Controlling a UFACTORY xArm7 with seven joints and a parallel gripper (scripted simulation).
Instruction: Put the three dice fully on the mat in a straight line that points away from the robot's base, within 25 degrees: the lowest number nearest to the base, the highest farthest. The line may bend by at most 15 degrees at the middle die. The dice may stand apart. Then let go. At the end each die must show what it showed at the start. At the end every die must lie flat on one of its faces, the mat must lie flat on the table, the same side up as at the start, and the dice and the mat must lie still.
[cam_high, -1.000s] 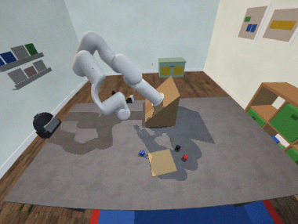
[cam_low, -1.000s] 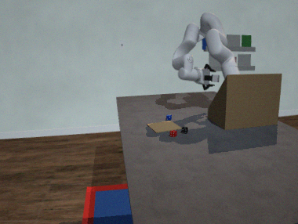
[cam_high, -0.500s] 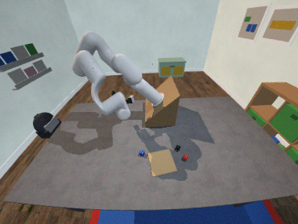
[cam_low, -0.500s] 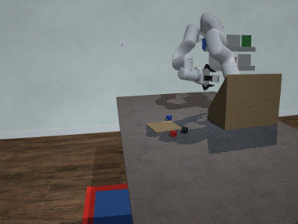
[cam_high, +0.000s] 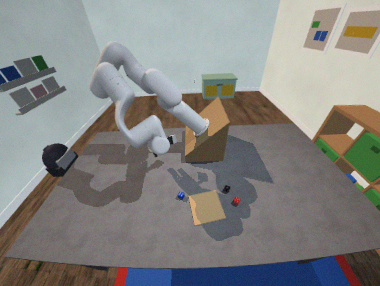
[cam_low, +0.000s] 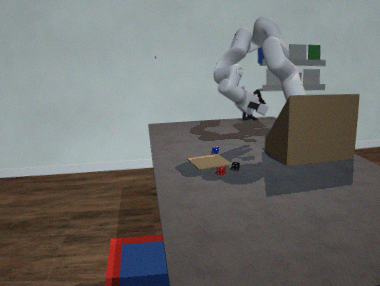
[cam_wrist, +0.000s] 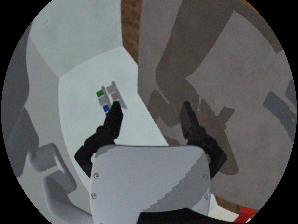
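The blue die is 280 mm ahead of my hand, 150 mm to the left of it and 140 mm below it. Also, from my hand: tan mat: 340 mm ahead, 270 mm to the left, 150 mm below; then red die: 410 mm to the left, 330 mm ahead, 140 mm below; then black die: 380 mm to the left, 270 mm ahead, 140 mm below.
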